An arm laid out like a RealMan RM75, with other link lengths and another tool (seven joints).
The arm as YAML. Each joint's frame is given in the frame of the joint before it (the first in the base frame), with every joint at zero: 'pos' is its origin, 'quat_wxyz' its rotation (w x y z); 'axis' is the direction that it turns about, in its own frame. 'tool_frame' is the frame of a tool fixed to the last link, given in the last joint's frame.
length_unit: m
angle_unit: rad
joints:
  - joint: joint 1
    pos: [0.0, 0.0, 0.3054]
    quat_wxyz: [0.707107, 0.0, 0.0, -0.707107]
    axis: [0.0, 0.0, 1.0]
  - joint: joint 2
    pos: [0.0, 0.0, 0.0]
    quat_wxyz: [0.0, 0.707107, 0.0, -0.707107]
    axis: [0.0, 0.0, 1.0]
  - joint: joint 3
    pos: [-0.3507, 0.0, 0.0]
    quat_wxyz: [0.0, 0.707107, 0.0, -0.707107]
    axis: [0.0, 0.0, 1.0]
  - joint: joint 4
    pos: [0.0, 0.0, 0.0]
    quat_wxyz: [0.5, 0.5, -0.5, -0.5]
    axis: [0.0, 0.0, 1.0]
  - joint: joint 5
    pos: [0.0, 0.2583, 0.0]
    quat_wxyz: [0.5, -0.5, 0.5, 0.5]
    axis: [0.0, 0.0, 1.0]
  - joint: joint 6
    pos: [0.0, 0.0, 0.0]
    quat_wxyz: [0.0, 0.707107, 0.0, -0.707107]
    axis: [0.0, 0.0, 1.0]
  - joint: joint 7
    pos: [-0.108, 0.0, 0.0]
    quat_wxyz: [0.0, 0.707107, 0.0, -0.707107]
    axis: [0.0, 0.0, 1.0]
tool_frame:
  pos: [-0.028, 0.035, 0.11]
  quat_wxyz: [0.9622, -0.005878, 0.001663, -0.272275]
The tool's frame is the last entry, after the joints.
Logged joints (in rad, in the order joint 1, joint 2, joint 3, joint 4, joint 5, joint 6, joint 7), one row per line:
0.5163 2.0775 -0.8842 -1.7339 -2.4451 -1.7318 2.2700
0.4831 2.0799 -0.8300 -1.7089 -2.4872 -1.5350 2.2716
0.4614 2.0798 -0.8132 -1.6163 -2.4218 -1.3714 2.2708
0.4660 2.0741 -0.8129 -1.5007 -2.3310 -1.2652 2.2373
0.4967 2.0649 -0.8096 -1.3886 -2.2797 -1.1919 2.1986
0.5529 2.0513 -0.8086 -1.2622 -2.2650 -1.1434 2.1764
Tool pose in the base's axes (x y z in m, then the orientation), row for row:
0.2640 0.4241 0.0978 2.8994 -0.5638 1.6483
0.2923 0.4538 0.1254 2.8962 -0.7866 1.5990
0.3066 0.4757 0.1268 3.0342 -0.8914 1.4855
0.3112 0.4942 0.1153 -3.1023 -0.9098 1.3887
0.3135 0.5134 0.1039 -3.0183 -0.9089 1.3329
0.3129 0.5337 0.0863 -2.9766 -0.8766 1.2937
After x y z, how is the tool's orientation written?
As angles about the fixed x, y, z axes (roll, pitch, yaw), in radians.
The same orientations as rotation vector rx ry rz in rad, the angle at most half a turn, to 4 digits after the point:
-1.9601 -1.9739 -0.7951
-1.8864 -1.7517 -0.9709
-1.8444 -1.6082 -0.9498
-1.8223 -1.5473 -0.8684
-1.8138 -1.5172 -0.8175
-1.8423 -1.5069 -0.7710

